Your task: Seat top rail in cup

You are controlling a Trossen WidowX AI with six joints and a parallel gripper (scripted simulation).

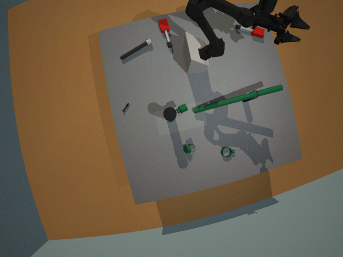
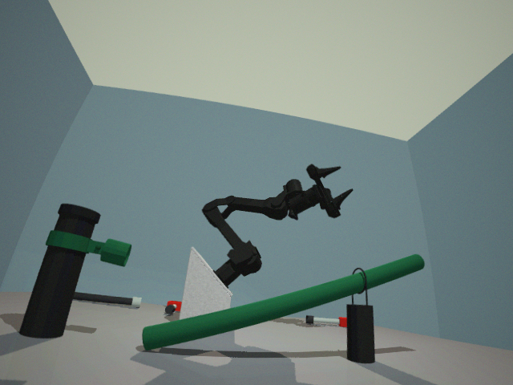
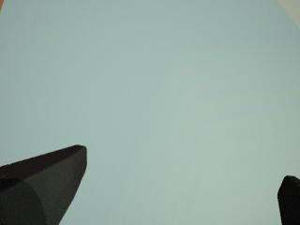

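Now: gripper tip 54 cm to the left of the green rail-end cup, 32 cm above it and 20 cm short of it. Also, from my gripper tip: black bolt 89 cm to the right, 45 cm below, 11 cm ahead; then short black post 36 cm below, 17 cm ahead, 8 cm to the right.
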